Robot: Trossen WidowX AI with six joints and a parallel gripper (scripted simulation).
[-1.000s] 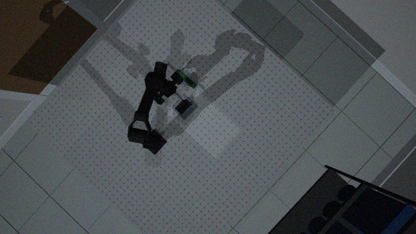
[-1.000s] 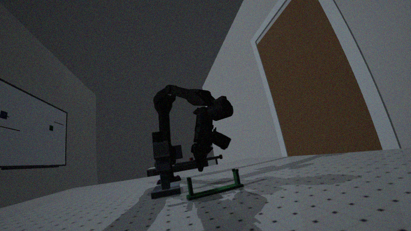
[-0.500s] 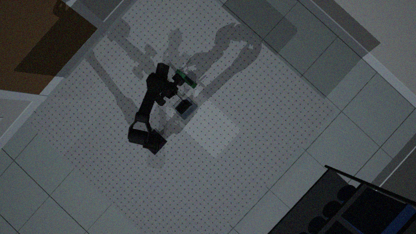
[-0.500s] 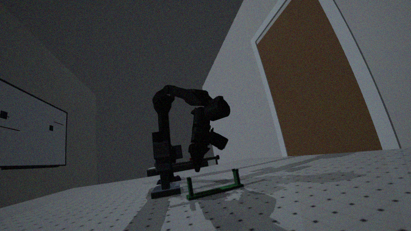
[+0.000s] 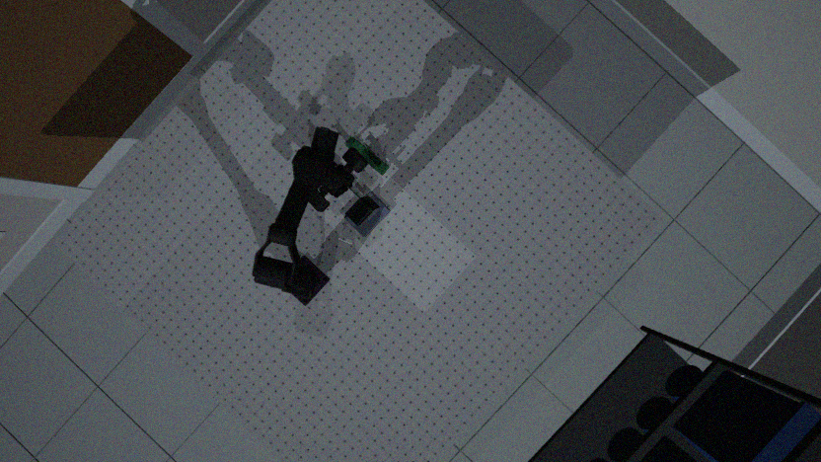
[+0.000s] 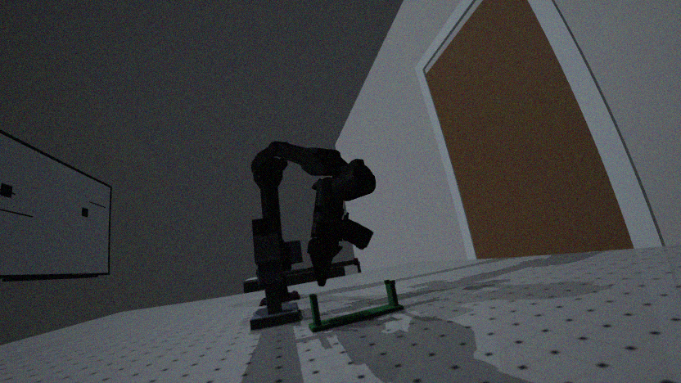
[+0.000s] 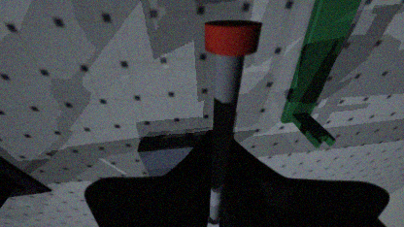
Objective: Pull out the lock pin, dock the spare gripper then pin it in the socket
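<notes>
The grey mount lies 8 cm to the right of my gripper tip and 2 cm behind it. From my gripper tip the other things lie so: spare gripper: 9 cm to the right, 8 cm above, 1 cm behind; green rack: 10 cm ahead, 4 cm to the left, 2 cm below.
</notes>
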